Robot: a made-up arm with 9 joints. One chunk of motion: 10 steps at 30 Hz.
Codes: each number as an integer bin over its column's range. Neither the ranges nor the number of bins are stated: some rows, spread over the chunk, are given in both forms.
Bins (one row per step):
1: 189 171 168 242 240 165
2: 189 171 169 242 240 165
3: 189 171 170 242 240 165
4: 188 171 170 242 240 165
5: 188 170 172 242 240 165
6: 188 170 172 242 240 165
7: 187 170 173 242 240 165
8: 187 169 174 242 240 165
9: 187 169 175 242 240 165
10: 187 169 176 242 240 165
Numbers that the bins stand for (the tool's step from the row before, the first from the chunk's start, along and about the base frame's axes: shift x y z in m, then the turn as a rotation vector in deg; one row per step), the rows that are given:
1: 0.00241 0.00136 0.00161 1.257 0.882 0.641
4: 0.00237 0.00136 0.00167 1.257 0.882 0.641
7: 0.00233 0.00133 0.00175 1.257 0.882 0.641
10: 0.00233 0.00130 0.00183 1.257 0.882 0.641
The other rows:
2: 0.00241 0.00136 0.00164 1.257 0.882 0.641
3: 0.00241 0.00136 0.00167 1.257 0.882 0.641
5: 0.00237 0.00133 0.00172 1.257 0.882 0.641
6: 0.00237 0.00133 0.00172 1.257 0.882 0.641
8: 0.00233 0.00130 0.00178 1.257 0.882 0.641
9: 0.00233 0.00130 0.00180 1.257 0.882 0.641

